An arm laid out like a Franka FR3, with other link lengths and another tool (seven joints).
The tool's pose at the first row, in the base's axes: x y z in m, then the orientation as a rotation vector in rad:
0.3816 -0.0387 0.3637 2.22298 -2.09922 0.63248
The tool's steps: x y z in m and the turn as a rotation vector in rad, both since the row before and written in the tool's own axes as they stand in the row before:
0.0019 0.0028 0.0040 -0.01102 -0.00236 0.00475
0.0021 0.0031 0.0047 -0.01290 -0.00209 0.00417
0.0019 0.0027 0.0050 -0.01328 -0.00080 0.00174
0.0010 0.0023 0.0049 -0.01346 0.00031 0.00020
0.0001 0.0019 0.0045 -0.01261 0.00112 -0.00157
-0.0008 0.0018 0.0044 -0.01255 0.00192 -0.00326
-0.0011 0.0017 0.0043 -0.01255 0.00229 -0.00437
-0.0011 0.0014 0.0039 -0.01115 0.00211 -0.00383
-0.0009 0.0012 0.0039 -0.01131 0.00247 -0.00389
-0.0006 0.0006 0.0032 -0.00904 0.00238 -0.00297
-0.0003 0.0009 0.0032 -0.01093 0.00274 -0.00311
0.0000 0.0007 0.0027 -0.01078 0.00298 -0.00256
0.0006 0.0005 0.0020 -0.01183 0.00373 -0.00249
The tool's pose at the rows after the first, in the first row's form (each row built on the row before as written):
0.3800 -0.0419 0.3599 2.21483 -2.10447 0.61732
0.3783 -0.0455 0.3554 2.20598 -2.10847 0.60019
0.3770 -0.0490 0.3507 2.19813 -2.10870 0.58377
0.3759 -0.0515 0.3459 2.19072 -2.10640 0.56819
0.3751 -0.0530 0.3413 2.18475 -2.10166 0.55434
0.3743 -0.0536 0.3366 2.17974 -2.09445 0.54128
0.3735 -0.0539 0.3319 2.17544 -2.08570 0.52856
0.3729 -0.0541 0.3277 2.17147 -2.07793 0.51739
0.3724 -0.0545 0.3236 2.16718 -2.06987 0.50643
0.3723 -0.0549 0.3203 2.16331 -2.06337 0.49812
0.3719 -0.0556 0.3171 2.15825 -2.05614 0.48804
0.3716 -0.0565 0.3145 2.15257 -2.04945 0.47847
0.3714 -0.0577 0.3127 2.14571 -2.04223 0.46851

